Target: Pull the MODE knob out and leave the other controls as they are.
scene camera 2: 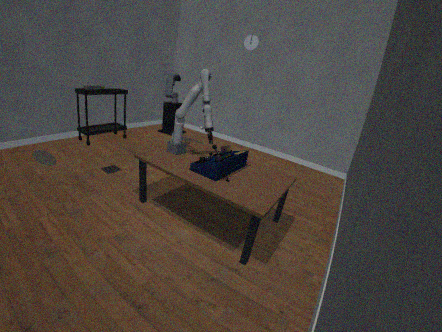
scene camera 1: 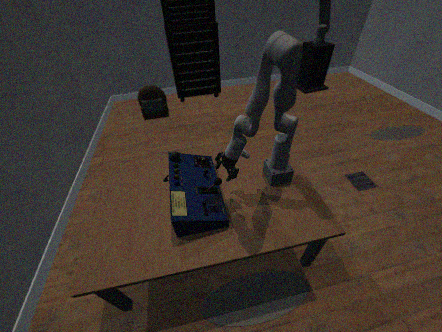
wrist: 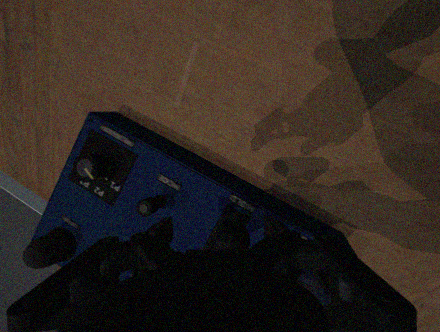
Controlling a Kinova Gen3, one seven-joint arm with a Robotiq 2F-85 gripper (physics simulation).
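Pixels of known places: gripper, fingertip midpoint: (scene camera 2: 211, 144) (scene camera 1: 222, 174) (wrist: 217, 226); arm's base, origin of the base link: (scene camera 2: 177, 142) (scene camera 1: 277, 164).
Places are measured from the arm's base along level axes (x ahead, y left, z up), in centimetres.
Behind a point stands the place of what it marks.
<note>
A blue control panel (scene camera 1: 194, 221) {x 56.2, y 21.1, z 1.2 cm} (scene camera 2: 218, 170) {x 60.3, y -28.4, z -0.9 cm} (wrist: 192, 212) {x 42.9, y -2.5, z -1.7 cm} sits on the table. Its labels are too blurred to tell which is MODE. In the wrist view, a selector knob (wrist: 85, 167) {x 40.6, y -20.0, z 1.8 cm} is on the black plate marked P1 to P3, a small black knob (wrist: 146, 207) {x 41.5, y -7.8, z 2.9 cm} stands beside it, and a large black knob (wrist: 50, 247) {x 54.3, y -21.5, z 6.5 cm} is at the lower left. A black slider lever (wrist: 228, 234) {x 37.2, y 3.6, z 5.8 cm} shows between the fingertips in that view. My gripper (scene camera 1: 224, 171) {x 35.8, y 2.4, z 7.0 cm} (scene camera 2: 210, 141) {x 35.8, y 2.4, z 7.0 cm} (wrist: 217, 226) {x 35.8, y 2.4, z 7.0 cm} is open and empty, above the panel's robot-side edge. It hides the panel's lower right part.
The wooden table (scene camera 1: 125, 250) {x 91.4, y 17.9, z -9.8 cm} (scene camera 2: 270, 187) {x 98.1, y -8.9, z -9.8 cm} carries the panel and the arm's base (scene camera 1: 278, 173) {x 3.2, y 6.5, z -0.5 cm} (scene camera 2: 176, 148) {x 4.7, y -6.6, z -3.4 cm}. A ball-ended lever (scene camera 1: 217, 181) {x 39.4, y 5.4, z 6.1 cm} rises from the panel close to the gripper, and a yellow note (scene camera 1: 179, 203) {x 60.8, y 10.5, z 4.0 cm} is on its face. A small handle (scene camera 1: 166, 178) {x 65.7, y -22.6, z -9.4 cm} sticks out from its far side.
</note>
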